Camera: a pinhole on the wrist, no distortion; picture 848 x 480 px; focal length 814.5 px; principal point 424.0 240.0 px. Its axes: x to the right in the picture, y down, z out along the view. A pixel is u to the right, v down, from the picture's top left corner.
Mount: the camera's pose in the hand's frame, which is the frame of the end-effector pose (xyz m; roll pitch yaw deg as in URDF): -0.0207 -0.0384 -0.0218 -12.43 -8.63 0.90
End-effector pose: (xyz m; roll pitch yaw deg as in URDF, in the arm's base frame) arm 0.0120 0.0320 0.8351 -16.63 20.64 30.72
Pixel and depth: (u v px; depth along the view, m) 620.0 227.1 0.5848
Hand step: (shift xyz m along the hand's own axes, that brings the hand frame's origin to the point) 0.0306 0.0793 0.5659
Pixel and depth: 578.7 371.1 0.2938
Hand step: -0.0088 0.0712 0.2602
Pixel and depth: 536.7 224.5 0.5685
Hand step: -0.0283 0.0733 0.5412
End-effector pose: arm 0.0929 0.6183 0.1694 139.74 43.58 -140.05
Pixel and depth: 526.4 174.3 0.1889
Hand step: -0.0258 -0.0127 0.1674
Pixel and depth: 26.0 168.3 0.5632
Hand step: -0.3780 0.0288 0.4912
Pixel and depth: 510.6 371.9 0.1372
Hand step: -0.0265 0.0127 0.1081
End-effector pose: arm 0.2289 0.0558 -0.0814 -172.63 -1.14 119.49
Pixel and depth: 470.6 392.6 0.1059
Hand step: -0.0302 0.0036 0.0771
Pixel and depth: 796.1 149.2 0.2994
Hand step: 0.0691 -0.0051 0.2949
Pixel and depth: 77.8 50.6 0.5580
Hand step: -0.3410 -0.0500 0.5090
